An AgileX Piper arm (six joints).
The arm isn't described. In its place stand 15 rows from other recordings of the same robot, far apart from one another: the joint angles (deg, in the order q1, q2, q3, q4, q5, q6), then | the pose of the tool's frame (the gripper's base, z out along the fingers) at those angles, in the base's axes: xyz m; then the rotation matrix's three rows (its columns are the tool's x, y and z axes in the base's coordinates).
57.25 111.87 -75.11 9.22 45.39 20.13 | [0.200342, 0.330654, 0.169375], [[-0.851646, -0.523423, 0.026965], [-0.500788, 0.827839, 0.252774], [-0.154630, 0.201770, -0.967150]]
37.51 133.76 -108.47 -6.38 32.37 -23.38 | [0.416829, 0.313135, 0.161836], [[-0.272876, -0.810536, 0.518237], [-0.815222, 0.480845, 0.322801], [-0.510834, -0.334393, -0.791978]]
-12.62 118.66 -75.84 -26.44 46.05 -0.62 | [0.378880, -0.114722, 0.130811], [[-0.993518, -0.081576, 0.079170], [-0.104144, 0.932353, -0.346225], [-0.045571, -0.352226, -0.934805]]
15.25 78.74 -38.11 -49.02 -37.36 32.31 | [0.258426, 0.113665, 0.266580], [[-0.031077, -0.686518, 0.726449], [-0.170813, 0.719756, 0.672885], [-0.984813, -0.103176, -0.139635]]
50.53 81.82 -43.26 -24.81 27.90 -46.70 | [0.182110, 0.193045, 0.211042], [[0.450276, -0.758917, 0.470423], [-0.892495, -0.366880, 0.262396], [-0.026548, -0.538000, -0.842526]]
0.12 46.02 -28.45 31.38 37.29 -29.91 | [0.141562, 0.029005, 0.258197], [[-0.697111, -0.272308, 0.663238], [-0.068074, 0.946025, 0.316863], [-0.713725, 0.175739, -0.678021]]
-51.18 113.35 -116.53 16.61 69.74 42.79 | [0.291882, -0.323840, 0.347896], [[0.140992, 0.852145, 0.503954], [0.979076, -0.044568, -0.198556], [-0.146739, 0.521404, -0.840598]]
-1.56 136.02 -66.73 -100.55 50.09 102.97 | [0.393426, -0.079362, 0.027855], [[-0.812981, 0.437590, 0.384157], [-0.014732, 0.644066, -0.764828], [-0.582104, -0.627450, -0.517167]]
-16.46 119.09 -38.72 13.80 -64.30 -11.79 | [0.323065, -0.115846, 0.095856], [[-0.241700, 0.456762, 0.856125], [-0.029908, 0.878357, -0.477068], [-0.969890, -0.140912, -0.198638]]
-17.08 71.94 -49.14 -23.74 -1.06 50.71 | [0.269501, -0.082097, 0.321372], [[-0.116577, 0.381234, 0.917099], [0.510314, 0.815173, -0.273995], [-0.852050, 0.436067, -0.289580]]
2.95 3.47 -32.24 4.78 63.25 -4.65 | [-0.004599, 0.006543, 0.291730], [[-0.484787, -0.137293, 0.863790], [-0.068444, 0.990530, 0.119024], [-0.871950, -0.001419, -0.489593]]
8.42 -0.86 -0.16 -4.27 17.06 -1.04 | [0.053137, 0.005856, 0.188160], [[-0.176804, -0.141534, 0.974017], [-0.116413, 0.985668, 0.122096], [-0.977337, -0.091801, -0.190746]]
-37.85 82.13 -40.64 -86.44 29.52 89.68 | [0.190671, -0.204841, 0.227241], [[-0.435464, 0.868648, 0.236267], [0.410883, 0.425317, -0.806400], [-0.800965, -0.254080, -0.542123]]
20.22 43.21 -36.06 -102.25 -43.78 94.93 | [0.107445, 0.105144, 0.341226], [[-0.038447, -0.898074, 0.438161], [-0.174820, 0.437768, 0.881928], [-0.983850, -0.042692, -0.173832]]
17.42 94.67 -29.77 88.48 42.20 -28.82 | [0.209404, 0.129746, 0.136262], [[-0.884007, 0.446421, 0.138710], [0.389235, 0.538575, 0.747284], [0.258898, 0.714595, -0.649866]]
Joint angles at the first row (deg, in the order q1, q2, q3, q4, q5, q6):
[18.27 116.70 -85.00 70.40 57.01 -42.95]
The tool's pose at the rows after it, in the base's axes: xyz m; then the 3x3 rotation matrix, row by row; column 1 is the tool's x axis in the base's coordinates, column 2 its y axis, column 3 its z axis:
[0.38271, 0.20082, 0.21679], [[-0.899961, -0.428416, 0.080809], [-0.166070, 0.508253, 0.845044], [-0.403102, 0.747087, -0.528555]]
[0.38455, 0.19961, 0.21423], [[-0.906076, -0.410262, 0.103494], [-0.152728, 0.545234, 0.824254], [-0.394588, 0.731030, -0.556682]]
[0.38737, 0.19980, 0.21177], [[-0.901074, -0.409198, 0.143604], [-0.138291, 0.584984, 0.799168], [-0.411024, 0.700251, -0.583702]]
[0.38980, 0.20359, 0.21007], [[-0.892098, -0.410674, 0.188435], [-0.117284, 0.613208, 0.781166], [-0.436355, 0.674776, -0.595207]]
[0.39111, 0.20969, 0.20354], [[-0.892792, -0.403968, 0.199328], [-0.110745, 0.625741, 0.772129], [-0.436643, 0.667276, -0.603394]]
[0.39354, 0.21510, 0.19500], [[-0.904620, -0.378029, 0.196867], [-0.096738, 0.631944, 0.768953], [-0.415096, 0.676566, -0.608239]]
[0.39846, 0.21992, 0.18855], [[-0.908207, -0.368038, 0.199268], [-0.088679, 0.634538, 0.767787], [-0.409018, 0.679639, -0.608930]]
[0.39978, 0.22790, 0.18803], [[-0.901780, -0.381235, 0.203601], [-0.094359, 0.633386, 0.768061], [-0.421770, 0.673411, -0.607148]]
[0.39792, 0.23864, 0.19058], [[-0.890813, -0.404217, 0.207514], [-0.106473, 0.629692, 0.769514], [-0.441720, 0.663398, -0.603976]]
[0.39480, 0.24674, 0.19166], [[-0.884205, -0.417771, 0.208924], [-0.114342, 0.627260, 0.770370], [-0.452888, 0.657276, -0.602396]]
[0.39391, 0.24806, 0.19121], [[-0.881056, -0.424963, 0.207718], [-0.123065, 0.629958, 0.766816], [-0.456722, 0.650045, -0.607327]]
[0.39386, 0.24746, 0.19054], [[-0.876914, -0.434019, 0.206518], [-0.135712, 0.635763, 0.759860], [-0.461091, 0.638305, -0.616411]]
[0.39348, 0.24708, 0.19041], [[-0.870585, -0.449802, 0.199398], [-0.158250, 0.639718, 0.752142], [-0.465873, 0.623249, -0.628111]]
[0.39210, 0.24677, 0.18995], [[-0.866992, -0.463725, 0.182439], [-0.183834, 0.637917, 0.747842], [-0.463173, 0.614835, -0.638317]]
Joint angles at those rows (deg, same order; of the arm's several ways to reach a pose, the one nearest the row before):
[18.27 116.70 -85.00 67.70 57.13 -41.52]
[18.37 116.70 -85.00 65.83 55.25 -39.51]
[18.75 116.70 -85.00 64.11 52.17 -38.60]
[19.57 116.80 -85.00 63.65 48.67 -38.38]
[20.50 117.76 -85.21 63.65 46.82 -38.09]
[21.12 119.27 -85.82 64.00 45.98 -36.93]
[21.53 120.97 -87.23 64.25 45.38 -36.44]
[22.51 121.76 -88.47 64.15 44.57 -36.33]
[23.98 121.99 -89.44 63.90 43.55 -36.25]
[25.18 121.99 -89.67 63.90 42.64 -36.25]
[25.43 121.99 -89.67 63.39 42.44 -36.25]
[25.43 121.99 -89.71 62.37 42.41 -36.20]
[25.45 121.99 -89.94 60.89 42.78 -36.12]
[25.45 121.99 -90.05 59.70 43.73 -36.12]

